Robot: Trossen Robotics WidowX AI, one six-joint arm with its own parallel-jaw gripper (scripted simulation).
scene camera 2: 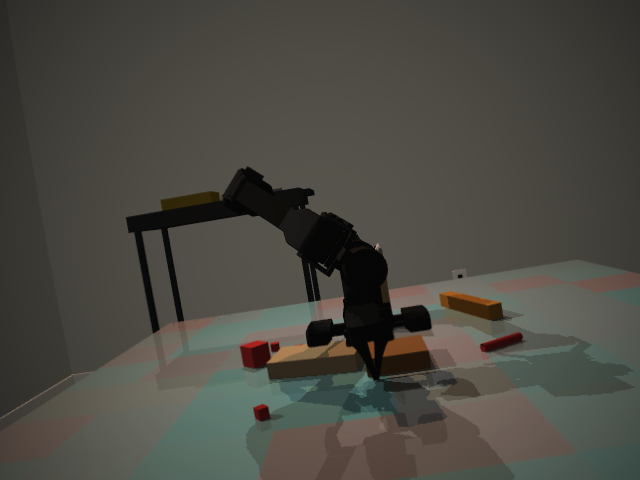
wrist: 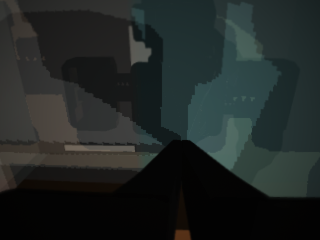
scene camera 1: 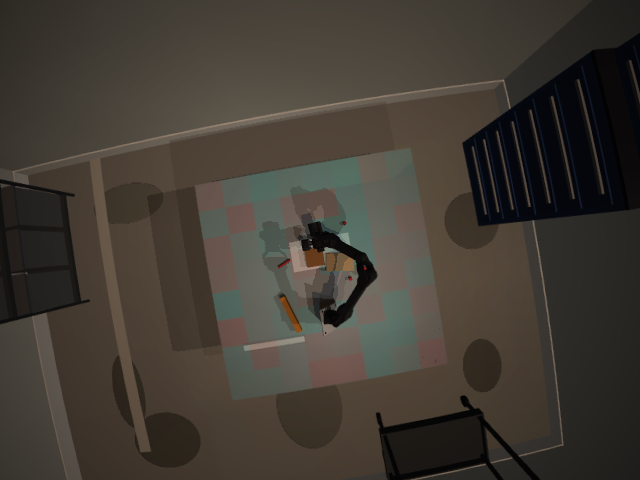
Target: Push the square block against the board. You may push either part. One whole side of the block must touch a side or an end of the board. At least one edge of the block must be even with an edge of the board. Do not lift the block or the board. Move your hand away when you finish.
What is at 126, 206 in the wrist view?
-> My gripper.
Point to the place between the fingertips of my gripper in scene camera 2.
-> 376, 379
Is my gripper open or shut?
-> Shut.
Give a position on a long orange bar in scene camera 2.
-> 488, 309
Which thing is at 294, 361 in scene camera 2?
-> A tan board.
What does my gripper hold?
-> Nothing.
